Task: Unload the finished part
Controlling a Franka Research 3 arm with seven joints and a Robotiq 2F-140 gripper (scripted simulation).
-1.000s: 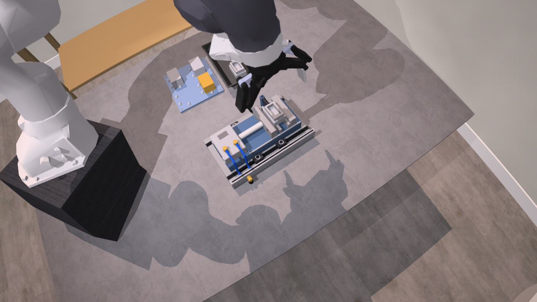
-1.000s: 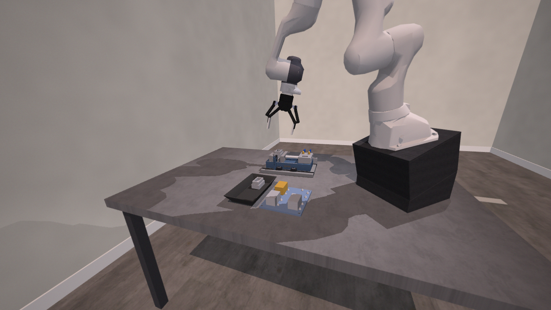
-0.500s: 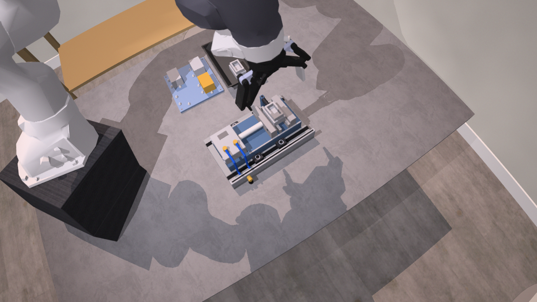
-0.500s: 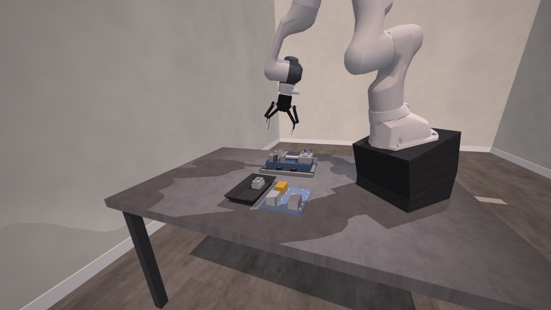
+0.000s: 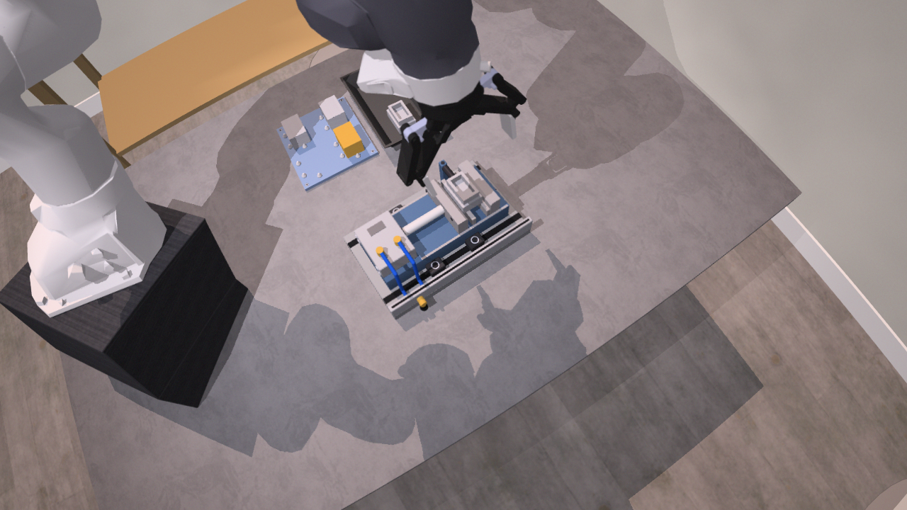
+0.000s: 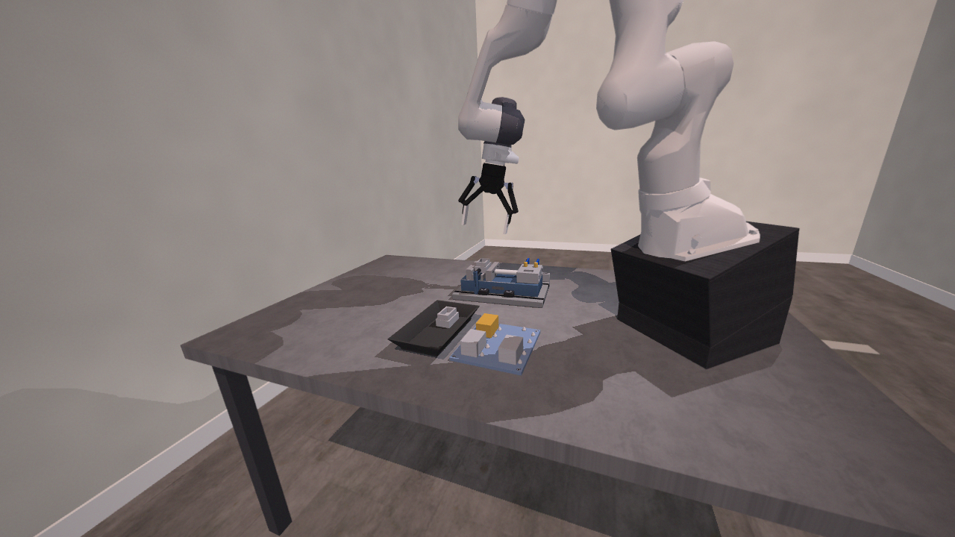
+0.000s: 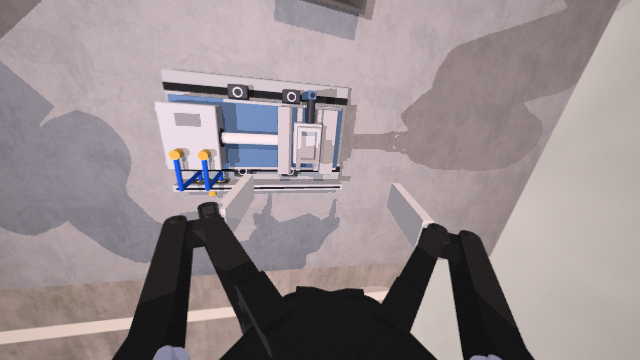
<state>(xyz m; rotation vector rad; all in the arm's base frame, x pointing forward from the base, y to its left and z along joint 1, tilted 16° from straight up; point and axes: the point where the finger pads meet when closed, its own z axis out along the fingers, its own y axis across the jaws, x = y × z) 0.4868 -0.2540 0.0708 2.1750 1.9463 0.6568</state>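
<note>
The vise lies 60 mm behind my hand, 30 mm to the left of it and 190 mm below it. From my hand the other things lie so: orange block 70 mm behind, 310 mm to the left, 200 mm below; light blue fixture plate 100 mm behind, 370 mm to the left, 220 mm below.
</note>
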